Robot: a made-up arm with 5 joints.
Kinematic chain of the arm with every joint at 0, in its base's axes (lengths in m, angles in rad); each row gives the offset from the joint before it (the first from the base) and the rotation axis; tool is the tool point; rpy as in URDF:
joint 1: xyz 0 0 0.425 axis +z
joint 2: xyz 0 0 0 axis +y
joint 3: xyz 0.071 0 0.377 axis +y
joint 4: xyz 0.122 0 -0.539 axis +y
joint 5: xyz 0.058 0 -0.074 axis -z
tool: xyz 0 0 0 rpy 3.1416 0 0
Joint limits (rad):
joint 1: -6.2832..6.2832
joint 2: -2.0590..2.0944
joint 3: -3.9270..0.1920
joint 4: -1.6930..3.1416
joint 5: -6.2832..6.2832
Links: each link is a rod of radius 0.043 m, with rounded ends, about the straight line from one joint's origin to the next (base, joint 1, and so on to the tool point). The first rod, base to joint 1, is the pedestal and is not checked.
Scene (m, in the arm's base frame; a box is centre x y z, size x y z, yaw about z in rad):
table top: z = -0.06
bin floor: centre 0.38 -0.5 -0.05 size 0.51 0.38 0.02 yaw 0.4
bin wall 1: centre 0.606 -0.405 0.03 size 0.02 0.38 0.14 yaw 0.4
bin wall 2: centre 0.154 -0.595 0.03 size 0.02 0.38 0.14 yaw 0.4
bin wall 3: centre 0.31 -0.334 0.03 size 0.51 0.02 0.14 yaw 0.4
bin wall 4: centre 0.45 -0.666 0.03 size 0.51 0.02 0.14 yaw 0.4
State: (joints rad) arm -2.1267 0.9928 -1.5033 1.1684 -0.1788
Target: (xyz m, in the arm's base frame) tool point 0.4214 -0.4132 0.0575
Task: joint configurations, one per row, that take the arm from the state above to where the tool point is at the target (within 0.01 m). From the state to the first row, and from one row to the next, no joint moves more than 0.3 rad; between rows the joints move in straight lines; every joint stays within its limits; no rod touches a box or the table.
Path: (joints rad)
1: -1.8888 0.8835 -1.5062 1.1112 -0.1052
2: -1.6508 0.7741 -1.5090 1.0540 -0.0316
3: -1.4129 0.6648 -1.5119 0.9969 0.0419
4: -1.2004 0.7270 -1.3995 1.0909 -0.0316
5: -0.9880 0.7893 -1.2870 1.1850 -0.1052
6: -0.7756 0.8516 -1.1746 1.2791 -0.1788

